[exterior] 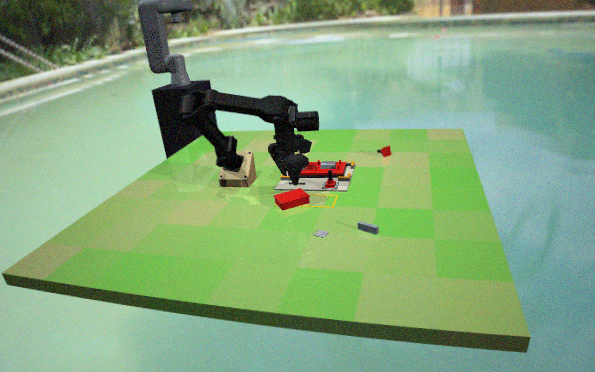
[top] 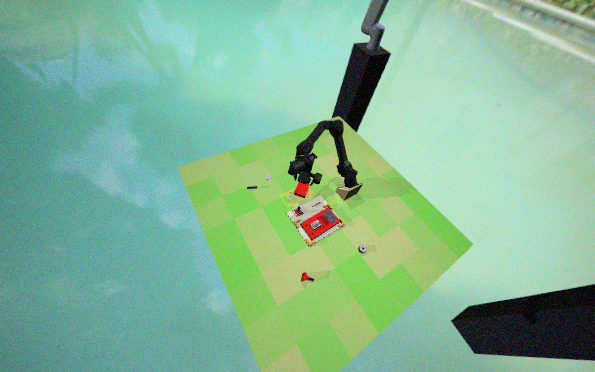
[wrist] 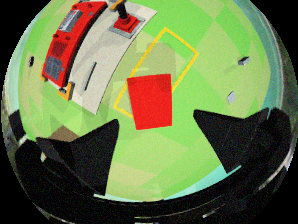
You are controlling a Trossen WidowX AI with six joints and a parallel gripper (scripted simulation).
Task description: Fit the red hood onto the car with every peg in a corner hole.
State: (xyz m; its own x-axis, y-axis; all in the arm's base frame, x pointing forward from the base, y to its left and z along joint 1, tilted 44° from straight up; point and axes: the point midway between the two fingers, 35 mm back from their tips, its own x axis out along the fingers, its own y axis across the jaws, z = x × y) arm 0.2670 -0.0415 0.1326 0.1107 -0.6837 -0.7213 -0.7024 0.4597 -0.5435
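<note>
The red hood is 6 cm below my gripper tip. From my gripper tip the other things lie so: grey chip 15 cm ahead, 16 cm to the right, 8 cm below; grey wheel 13 cm behind, 46 cm to the left, 7 cm below; grey engine block 4 cm ahead, 26 cm to the left, 5 cm below.
</note>
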